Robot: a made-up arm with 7 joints. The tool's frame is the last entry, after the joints. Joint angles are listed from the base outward.
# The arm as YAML. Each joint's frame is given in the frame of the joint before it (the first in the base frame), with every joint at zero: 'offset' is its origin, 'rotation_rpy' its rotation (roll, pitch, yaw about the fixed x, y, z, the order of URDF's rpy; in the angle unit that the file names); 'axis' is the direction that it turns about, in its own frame. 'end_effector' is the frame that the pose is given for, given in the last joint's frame.
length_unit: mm
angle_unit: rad
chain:
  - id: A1
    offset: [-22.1, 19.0, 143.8]
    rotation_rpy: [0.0, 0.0, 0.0]
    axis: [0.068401, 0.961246, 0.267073]
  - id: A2
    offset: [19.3, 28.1, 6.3]
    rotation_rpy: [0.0, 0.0, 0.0]
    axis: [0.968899, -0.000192, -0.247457]
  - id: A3
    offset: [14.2, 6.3, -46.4]
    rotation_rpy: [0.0, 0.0, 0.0]
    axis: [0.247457, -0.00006, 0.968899]
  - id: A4
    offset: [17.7, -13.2, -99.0]
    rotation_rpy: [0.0, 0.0, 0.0]
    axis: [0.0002, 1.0, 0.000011]
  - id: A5
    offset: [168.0, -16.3, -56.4]
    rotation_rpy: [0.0, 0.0, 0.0]
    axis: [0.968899, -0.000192, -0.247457]
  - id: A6
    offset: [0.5, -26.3, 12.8]
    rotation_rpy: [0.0, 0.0, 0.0]
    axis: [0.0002, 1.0, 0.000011]
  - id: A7
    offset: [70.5, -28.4, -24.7]
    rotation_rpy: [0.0, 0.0, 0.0]
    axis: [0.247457, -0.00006, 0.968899]
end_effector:
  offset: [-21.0, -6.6, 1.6]
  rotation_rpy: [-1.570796, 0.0, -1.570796]
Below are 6 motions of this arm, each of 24 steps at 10 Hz.
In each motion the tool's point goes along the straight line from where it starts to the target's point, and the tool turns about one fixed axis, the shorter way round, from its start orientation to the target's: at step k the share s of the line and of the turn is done. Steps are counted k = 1, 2, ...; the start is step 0. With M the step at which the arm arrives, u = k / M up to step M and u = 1 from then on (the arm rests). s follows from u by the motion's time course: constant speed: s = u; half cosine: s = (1 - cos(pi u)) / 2; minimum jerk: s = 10 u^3 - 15 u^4 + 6 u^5.
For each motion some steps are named. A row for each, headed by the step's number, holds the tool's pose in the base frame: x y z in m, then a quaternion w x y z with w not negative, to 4 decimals.
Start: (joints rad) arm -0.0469 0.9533 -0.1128 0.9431 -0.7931 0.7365 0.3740
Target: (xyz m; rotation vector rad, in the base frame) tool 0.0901 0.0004 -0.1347 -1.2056 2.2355 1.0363
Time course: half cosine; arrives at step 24
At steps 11, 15, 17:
11: 0.1122 0.1242 -0.1414 0.2790 -0.6189 0.6560 0.3298
15: 0.1022 0.0680 -0.1384 0.2441 -0.5378 0.7267 0.3510
17: 0.0977 0.0432 -0.1370 0.2277 -0.4997 0.7548 0.3589

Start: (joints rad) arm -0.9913 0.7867 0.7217 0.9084 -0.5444 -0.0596 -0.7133
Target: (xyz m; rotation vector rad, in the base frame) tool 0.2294 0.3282 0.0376 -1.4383 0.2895 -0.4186
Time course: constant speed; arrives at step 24
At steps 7, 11, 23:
7: 0.2902 0.2667 0.1540 0.6564 -0.4605 0.1877 -0.5673
11: 0.2759 0.2812 0.1266 0.6840 -0.5148 0.1772 -0.4856
23: 0.2330 0.3246 0.0444 0.7227 -0.6433 0.1352 -0.2135

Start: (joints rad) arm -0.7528 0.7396 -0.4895 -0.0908 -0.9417 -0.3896 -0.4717
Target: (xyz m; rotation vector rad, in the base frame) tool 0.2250 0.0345 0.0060 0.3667 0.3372 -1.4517
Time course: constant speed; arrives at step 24
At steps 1, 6, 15, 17, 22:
1: 0.2569 -0.0721 0.1257 0.2952 -0.0078 0.3825 -0.8755
6: 0.2500 -0.0489 0.0996 0.4006 0.0317 0.3406 -0.8500
15: 0.2375 -0.0072 0.0528 0.5741 0.1013 0.2527 -0.7722
17: 0.2347 0.0021 0.0424 0.6092 0.1162 0.2314 -0.7496
22: 0.2278 0.0252 0.0164 0.6902 0.1521 0.1756 -0.6853

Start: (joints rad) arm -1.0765 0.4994 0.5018 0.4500 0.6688 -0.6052 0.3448
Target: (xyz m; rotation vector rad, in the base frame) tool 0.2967 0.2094 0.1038 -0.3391 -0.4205 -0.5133
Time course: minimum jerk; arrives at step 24
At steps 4, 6, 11, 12, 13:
4: 0.3611 0.0897 0.2203 0.9395 0.0116 0.1219 -0.3199
6: 0.3566 0.0982 0.2121 0.9434 -0.0011 0.0989 -0.3164
11: 0.3353 0.1377 0.1736 0.9528 -0.0607 -0.0099 -0.2972
12: 0.3301 0.1474 0.1642 0.9528 -0.0751 -0.0364 -0.2918
13: 0.3249 0.1570 0.1548 0.9519 -0.0895 -0.0630 -0.2862

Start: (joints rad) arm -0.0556 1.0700 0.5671 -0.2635 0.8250 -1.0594 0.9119
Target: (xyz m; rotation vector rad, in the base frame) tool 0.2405 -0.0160 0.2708 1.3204 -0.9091 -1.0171
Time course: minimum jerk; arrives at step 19
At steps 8, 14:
8: 0.2788 0.0887 0.1434 0.7350 0.5453 -0.0405 -0.4010
14: 0.2475 0.0031 0.2475 0.6174 0.5680 -0.3284 -0.4340

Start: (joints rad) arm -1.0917 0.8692 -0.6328 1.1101 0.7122 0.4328 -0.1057
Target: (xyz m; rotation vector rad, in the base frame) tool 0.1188 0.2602 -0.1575 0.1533 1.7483 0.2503
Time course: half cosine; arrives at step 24
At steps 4, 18, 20, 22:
4: 0.2814 0.1979 -0.0004 0.5518 -0.0665 0.7965 0.2383
18: 0.1443 0.2504 -0.1328 0.6213 0.0461 0.7713 0.1301
20: 0.1305 0.2557 -0.1462 0.6273 0.0574 0.7675 0.1189
22: 0.1218 0.2591 -0.1546 0.6310 0.0646 0.7650 0.1118

